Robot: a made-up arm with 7 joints.
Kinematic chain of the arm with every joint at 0, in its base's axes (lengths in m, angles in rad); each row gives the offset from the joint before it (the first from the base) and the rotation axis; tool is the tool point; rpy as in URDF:
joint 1: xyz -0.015 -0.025 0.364 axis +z
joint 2: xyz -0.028 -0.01 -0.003 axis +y
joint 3: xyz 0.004 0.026 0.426 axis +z
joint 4: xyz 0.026 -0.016 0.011 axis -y
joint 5: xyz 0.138 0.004 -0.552 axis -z
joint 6: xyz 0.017 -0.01 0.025 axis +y
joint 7: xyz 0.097 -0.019 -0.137 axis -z
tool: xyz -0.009 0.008 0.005 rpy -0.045 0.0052 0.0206
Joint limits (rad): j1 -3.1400..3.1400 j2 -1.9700..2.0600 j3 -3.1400..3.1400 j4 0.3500..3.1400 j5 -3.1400..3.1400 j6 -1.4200..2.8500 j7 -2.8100..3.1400
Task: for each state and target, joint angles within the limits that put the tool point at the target. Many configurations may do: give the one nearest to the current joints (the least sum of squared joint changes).
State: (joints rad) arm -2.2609 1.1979 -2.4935 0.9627 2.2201 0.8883 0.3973
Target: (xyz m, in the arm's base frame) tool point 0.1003 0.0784 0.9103
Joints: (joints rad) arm -2.4310 1.3484 -3.1057 0.7116 2.1990 0.7150 0.4024
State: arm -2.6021 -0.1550 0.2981 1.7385 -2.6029 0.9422 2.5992
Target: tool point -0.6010 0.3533 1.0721
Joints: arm -3.1400 0.1221 -0.6372 1.8062 -2.5262 1.0254 2.5877
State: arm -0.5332 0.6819 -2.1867 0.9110 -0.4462 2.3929 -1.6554
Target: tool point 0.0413 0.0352 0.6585
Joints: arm -0.7243 1.4523 -3.0083 0.4993 -0.5021 2.6712 -1.6671
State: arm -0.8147 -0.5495 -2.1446 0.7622 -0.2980 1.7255 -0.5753
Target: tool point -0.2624 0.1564 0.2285
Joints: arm -1.0960 -0.3306 -2.3839 0.4998 -0.3232 1.9394 -0.5807
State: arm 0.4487 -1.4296 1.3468 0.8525 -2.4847 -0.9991 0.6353
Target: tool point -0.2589 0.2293 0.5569
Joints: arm 0.5750 -1.4228 0.8560 0.7819 -2.7147 -1.0851 0.6409
